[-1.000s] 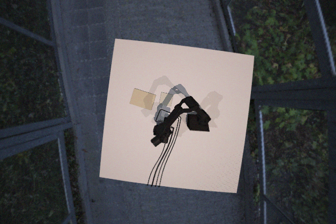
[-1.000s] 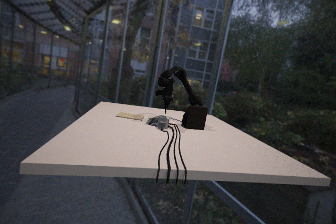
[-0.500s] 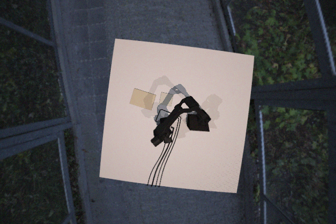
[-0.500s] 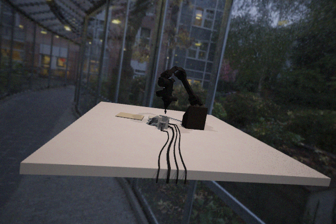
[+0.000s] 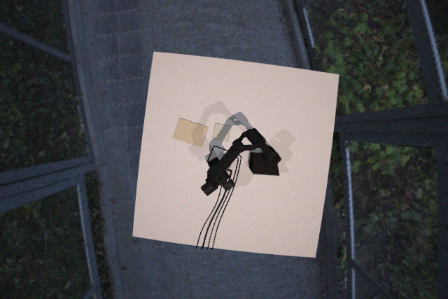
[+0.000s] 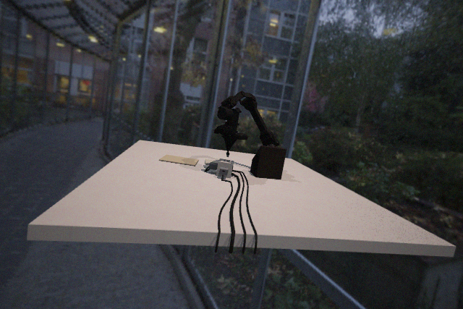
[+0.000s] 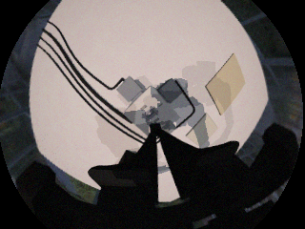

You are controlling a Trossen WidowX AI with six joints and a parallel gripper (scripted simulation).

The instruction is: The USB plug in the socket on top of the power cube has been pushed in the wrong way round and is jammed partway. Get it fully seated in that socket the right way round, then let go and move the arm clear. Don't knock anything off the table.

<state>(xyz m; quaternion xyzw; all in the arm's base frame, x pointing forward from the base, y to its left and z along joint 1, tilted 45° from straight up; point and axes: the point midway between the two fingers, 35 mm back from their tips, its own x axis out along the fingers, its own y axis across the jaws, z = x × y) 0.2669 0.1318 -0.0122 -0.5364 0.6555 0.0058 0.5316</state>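
Now: the USB plug 20 mm below my gripper tip. Round my gripper tip: flat tan card: 260 mm ahead, 170 mm to the right, 130 mm below.
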